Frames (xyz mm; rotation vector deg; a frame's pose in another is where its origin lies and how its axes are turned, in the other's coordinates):
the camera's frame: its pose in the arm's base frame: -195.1 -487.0 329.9 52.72 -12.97 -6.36
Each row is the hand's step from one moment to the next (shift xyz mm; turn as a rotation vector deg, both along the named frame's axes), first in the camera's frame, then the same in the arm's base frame.
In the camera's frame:
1: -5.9 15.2 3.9 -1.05 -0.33 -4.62
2: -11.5 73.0 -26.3 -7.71 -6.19 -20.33
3: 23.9 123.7 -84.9 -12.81 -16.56 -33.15
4: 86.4 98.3 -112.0 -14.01 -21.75 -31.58
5: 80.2 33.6 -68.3 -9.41 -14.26 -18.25
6: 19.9 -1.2 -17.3 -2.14 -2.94 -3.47
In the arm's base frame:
1: -6.7 7.3 13.6 0.09 3.58 -3.12
2: -4.9 66.5 41.2 -2.58 13.51 -17.94
3: 43.5 135.7 52.7 -4.42 18.18 -34.46
4: 110.7 129.5 25.7 -5.96 14.06 -37.86
5: 94.2 57.8 -1.3 -4.71 7.36 -23.42
6: 23.5 8.9 -8.2 -1.24 1.33 -4.69

